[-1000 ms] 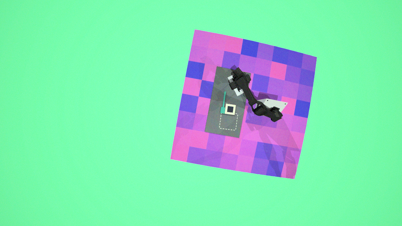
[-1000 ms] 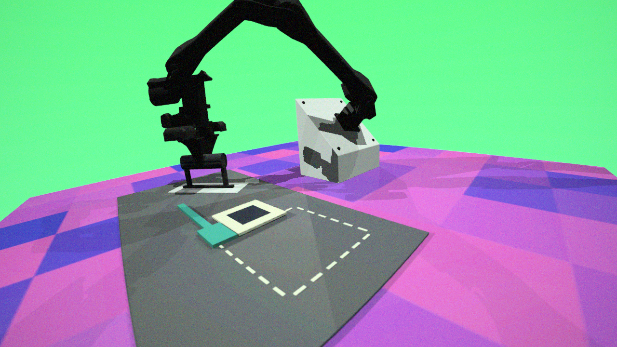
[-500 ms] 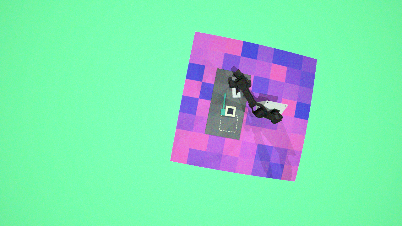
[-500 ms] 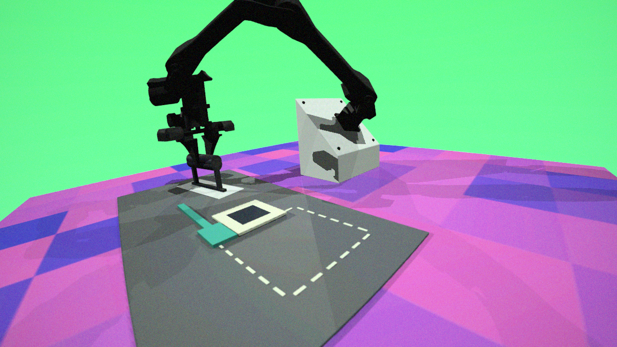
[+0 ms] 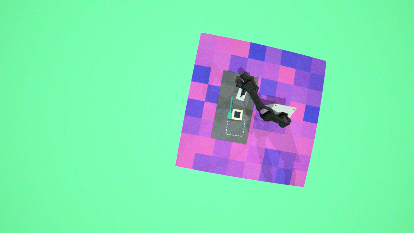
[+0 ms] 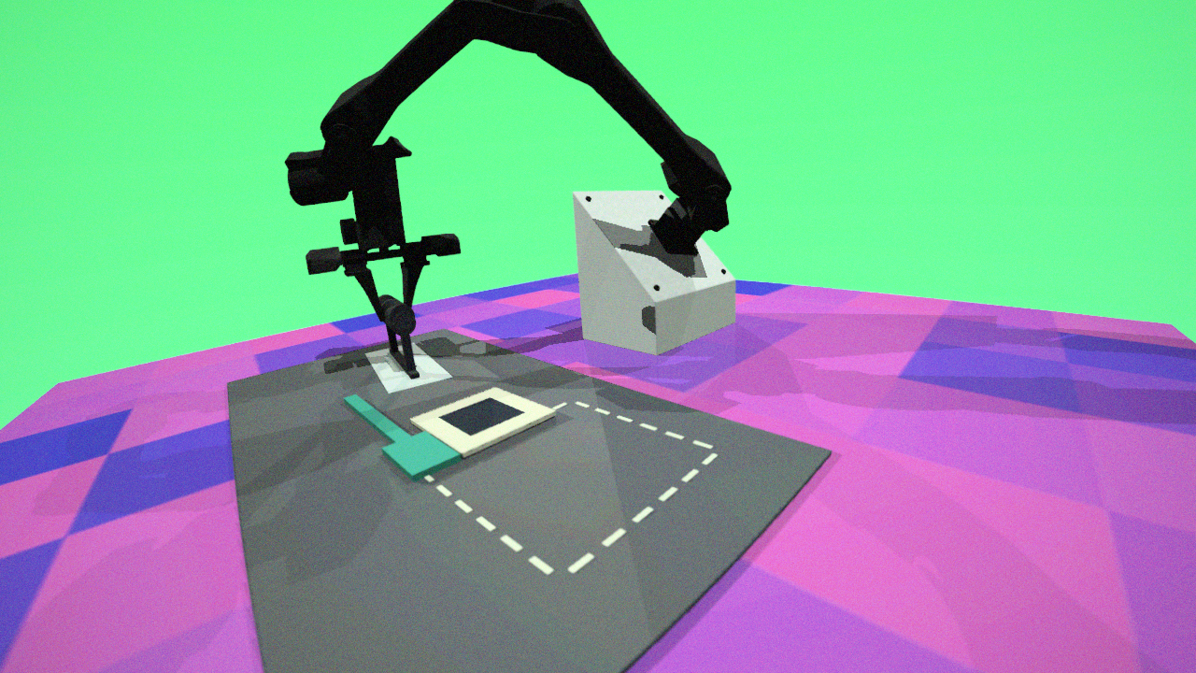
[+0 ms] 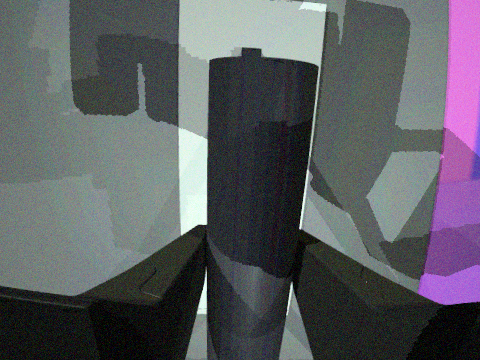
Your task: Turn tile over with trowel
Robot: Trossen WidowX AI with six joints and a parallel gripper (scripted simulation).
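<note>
Now: gripper tip 2 cm to the right of the small trowel and 3 cm above it. Round my gripper tip: cream tile 2 cm behind, 24 cm to the left, 6 cm below; then dark mat 2 cm ahead, 18 cm to the left, 8 cm below; then teal l-shaped strip 6 cm ahead, 22 cm to the left, 6 cm below.
</note>
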